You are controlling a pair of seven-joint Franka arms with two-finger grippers.
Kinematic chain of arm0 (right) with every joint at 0, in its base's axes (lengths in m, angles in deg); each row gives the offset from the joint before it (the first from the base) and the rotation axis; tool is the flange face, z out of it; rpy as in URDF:
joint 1: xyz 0 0 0.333 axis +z
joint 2: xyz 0 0 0 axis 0.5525 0.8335 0
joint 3: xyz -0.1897 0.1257 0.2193 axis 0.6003 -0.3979 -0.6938
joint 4: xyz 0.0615 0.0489 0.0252 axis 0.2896 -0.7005 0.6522
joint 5: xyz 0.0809 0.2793 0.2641 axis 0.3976 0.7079 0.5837
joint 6: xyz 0 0 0 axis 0.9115 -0.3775 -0.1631
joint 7: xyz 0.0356 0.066 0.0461 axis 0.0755 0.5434 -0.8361
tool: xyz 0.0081 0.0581 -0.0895 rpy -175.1 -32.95 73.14
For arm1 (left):
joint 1: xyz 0 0 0.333 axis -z
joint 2: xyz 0 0 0 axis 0.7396 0.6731 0
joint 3: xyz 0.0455 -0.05 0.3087 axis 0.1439 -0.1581 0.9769
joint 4: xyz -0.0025 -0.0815 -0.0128 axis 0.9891 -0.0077 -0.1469
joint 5: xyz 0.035 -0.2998 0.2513 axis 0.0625 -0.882 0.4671
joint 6: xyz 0 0 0 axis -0.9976 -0.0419 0.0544
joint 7: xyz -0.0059 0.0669 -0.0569 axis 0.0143 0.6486 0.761
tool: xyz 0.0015 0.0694 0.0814 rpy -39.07 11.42 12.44
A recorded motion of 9 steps. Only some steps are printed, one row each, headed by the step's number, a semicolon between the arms.
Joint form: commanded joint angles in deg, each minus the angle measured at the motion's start. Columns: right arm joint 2, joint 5, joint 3, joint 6, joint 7, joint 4, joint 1; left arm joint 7, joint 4, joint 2, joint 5, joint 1, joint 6, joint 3.
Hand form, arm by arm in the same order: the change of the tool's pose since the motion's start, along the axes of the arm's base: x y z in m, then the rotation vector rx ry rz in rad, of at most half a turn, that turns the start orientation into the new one. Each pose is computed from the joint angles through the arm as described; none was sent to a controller.
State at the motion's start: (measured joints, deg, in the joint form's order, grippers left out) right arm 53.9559 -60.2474 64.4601 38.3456 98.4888 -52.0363 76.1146; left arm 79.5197 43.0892 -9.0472 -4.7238 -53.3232 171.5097 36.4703
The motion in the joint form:
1: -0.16 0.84 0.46 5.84 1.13 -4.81 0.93; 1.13 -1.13 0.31 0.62 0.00 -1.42 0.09
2: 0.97 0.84 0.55 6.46 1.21 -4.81 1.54; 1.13 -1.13 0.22 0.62 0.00 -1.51 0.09
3: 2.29 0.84 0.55 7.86 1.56 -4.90 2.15; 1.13 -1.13 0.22 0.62 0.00 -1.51 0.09
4: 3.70 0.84 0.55 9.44 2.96 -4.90 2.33; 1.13 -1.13 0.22 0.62 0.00 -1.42 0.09
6: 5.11 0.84 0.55 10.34 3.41 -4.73 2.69; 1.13 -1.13 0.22 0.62 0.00 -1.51 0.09
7: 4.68 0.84 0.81 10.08 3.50 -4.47 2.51; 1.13 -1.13 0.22 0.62 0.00 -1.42 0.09
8: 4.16 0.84 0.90 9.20 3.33 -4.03 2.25; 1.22 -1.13 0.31 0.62 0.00 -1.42 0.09
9: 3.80 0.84 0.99 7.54 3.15 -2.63 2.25; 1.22 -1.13 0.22 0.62 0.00 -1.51 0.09
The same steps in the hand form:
1: -0.0111 -0.0049 -0.0270 0.0173 -0.0097 -0.0274; 0.0002 0.0022 0.0043 0.0086 0.0107 -0.0190
2: -0.0135 -0.0002 -0.0373 0.0103 -0.0038 -0.0206; -0.0003 0.0022 0.0051 0.0088 0.0107 -0.0190
3: -0.0158 0.0056 -0.0490 0.0088 -0.0042 -0.0179; -0.0003 0.0022 0.0051 0.0088 0.0107 -0.0190
4: -0.0148 0.0086 -0.0606 0.0088 -0.0059 -0.0411; -0.0002 0.0022 0.0052 0.0088 0.0091 -0.0190
6: -0.0157 0.0126 -0.0721 0.0035 -0.0019 -0.0438; -0.0003 0.0022 0.0051 0.0088 0.0107 -0.0190
7: -0.0119 0.0103 -0.0663 0.0084 -0.0075 -0.0526; -0.0002 0.0022 0.0052 0.0088 0.0091 -0.0190
8: -0.0090 0.0085 -0.0591 0.0100 -0.0083 -0.0546; 0.0002 0.0022 0.0043 0.0084 0.0107 -0.0206
9: -0.0057 0.0110 -0.0474 0.0126 -0.0087 -0.0509; -0.0003 0.0022 0.0051 0.0086 0.0107 -0.0206

